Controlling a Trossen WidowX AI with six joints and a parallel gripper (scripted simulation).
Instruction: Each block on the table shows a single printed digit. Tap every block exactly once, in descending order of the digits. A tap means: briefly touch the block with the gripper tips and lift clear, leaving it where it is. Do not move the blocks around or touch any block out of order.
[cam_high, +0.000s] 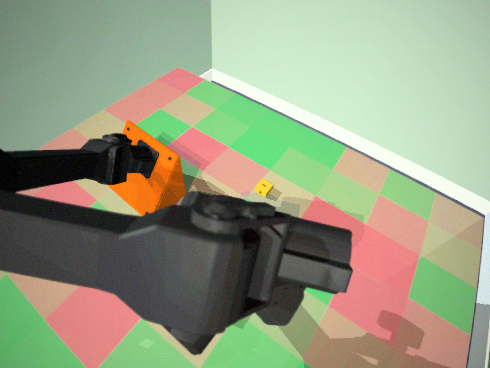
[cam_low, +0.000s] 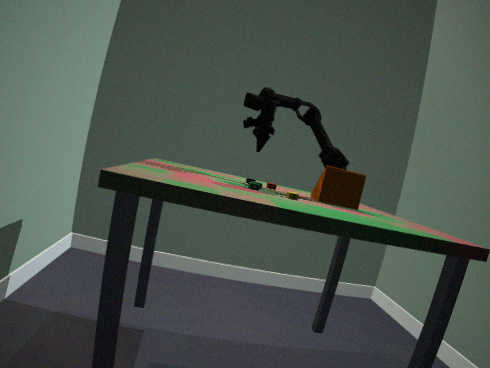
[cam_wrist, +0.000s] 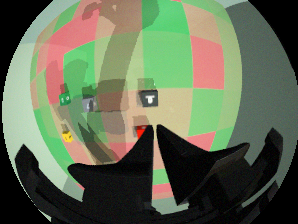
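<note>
Now: the black block 120 mm below my gripper tip. From my gripper tip the other things lie so: grey block 140 mm to the left, 120 mm below, 10 mm behind; green block 230 mm to the left, 120 mm below, 10 mm ahead; red block 120 mm below, 80 mm behind, 10 mm to the left.
</note>
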